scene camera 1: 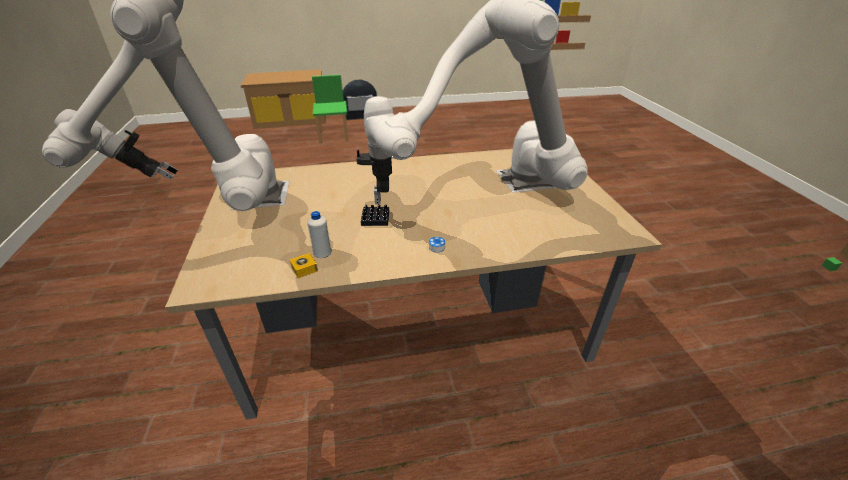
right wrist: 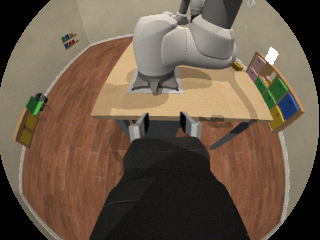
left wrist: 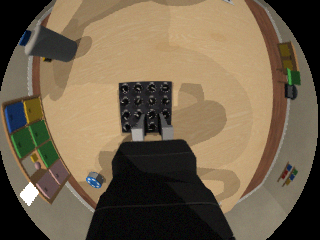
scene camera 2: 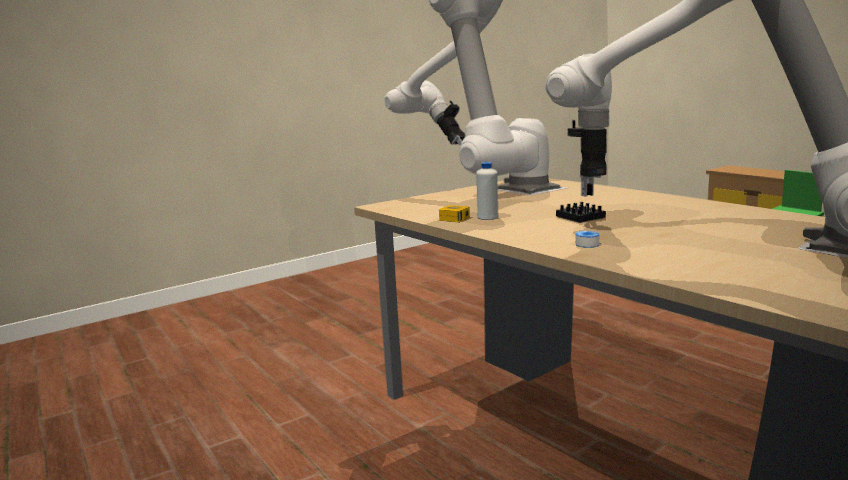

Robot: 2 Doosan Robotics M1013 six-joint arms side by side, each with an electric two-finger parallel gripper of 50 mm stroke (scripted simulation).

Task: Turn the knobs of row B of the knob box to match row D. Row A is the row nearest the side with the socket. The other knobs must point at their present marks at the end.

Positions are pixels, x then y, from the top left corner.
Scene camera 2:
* my left gripper: 587, 195
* white bottle: 487, 183
